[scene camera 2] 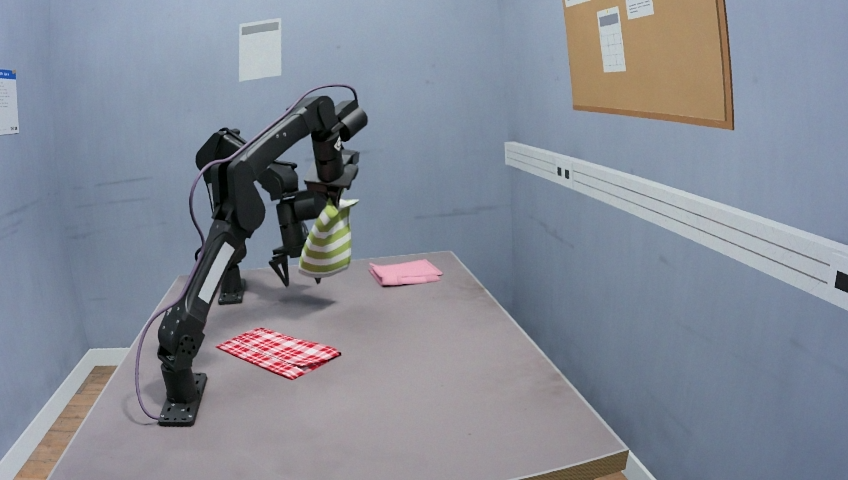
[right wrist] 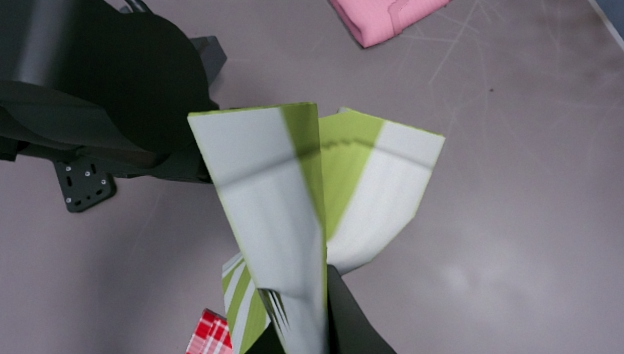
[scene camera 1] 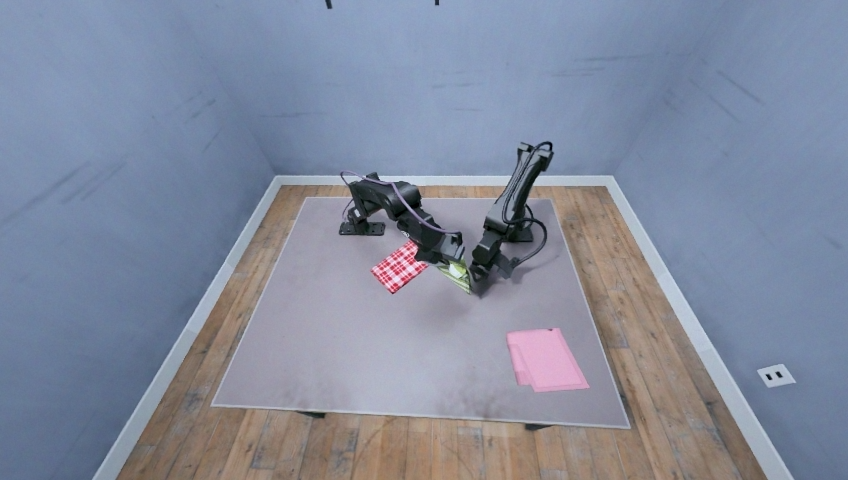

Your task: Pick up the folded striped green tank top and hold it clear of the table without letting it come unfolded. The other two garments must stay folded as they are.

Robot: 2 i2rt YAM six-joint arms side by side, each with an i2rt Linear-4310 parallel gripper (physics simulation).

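The green-and-white striped tank top hangs gathered from my right gripper, its lower edge above the table and two flaps sticking up past the fingers. My right gripper is shut on it near its upper part. My left gripper is open and points down behind the hanging tank top in scene camera 2; one fingertip shows below the hem. I cannot tell whether they touch. The red checked garment and the pink garment lie folded flat on the table.
The grey table carries both arm bases at its back edge. The left arm stands close beside the right arm, and their wrists are near each other. Blue walls surround the table.
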